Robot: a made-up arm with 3 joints. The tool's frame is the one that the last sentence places.
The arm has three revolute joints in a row. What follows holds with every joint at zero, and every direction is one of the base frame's. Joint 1 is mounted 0.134 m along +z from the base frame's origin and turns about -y. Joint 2 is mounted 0.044 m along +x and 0.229 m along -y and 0.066 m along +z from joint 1 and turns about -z. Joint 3 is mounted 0.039 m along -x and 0.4 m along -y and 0.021 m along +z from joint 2 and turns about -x. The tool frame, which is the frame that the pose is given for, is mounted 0.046 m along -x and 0.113 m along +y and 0.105 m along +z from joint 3; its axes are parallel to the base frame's.
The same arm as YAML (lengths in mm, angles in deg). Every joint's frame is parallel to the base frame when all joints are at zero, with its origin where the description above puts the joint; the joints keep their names.
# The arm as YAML. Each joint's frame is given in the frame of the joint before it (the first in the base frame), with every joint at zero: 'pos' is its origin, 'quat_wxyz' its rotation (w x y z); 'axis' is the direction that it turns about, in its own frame. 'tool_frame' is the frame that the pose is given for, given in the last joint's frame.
length_unit: mm
angle_unit: deg
joints:
  - joint: joint 1
    pos: [0.0, 0.0, 134.0]
    quat_wxyz: [1.0, 0.0, 0.0, 0.0]
    axis: "-y"
  - joint: joint 2
    pos: [44.0, -229.0, 66.0]
    quat_wxyz: [1.0, 0.0, 0.0, 0.0]
    axis: "-z"
  - joint: joint 3
    pos: [-39.0, -400.0, 21.0]
    quat_wxyz: [1.0, 0.0, 0.0, 0.0]
    axis: "-x"
tool_frame:
  pos: [-46.0, 113.0, 105.0]
  quat_wxyz: [1.0, 0.0, 0.0, 0.0]

